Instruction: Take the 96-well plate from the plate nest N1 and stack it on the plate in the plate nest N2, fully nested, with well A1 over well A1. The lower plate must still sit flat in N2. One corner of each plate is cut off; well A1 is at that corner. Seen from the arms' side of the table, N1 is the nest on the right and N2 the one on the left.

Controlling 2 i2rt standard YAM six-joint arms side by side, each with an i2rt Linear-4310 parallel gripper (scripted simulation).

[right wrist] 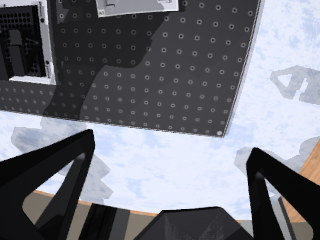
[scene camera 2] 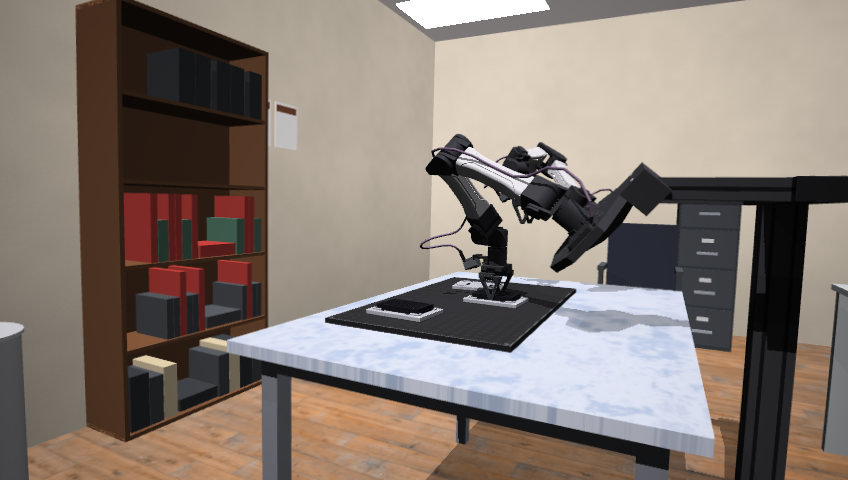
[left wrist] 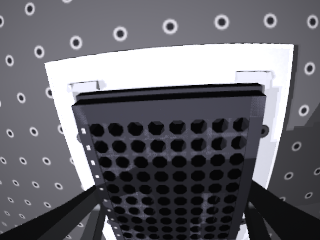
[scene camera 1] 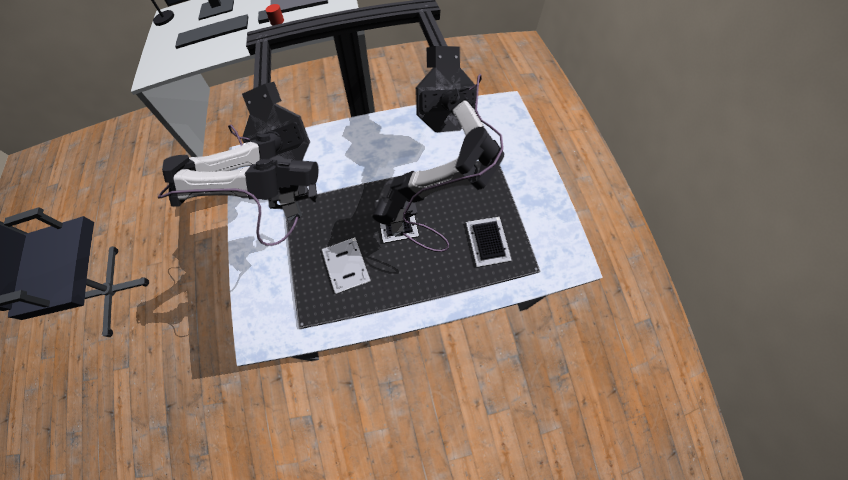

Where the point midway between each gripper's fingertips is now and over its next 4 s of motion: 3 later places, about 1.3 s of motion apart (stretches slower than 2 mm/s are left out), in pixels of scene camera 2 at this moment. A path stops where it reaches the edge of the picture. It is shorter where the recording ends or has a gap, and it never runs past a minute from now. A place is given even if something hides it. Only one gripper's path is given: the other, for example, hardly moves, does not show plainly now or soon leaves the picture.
My left gripper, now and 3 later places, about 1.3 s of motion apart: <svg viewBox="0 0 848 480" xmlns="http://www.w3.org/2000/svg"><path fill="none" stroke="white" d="M495 297L497 279L491 267L459 269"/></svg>
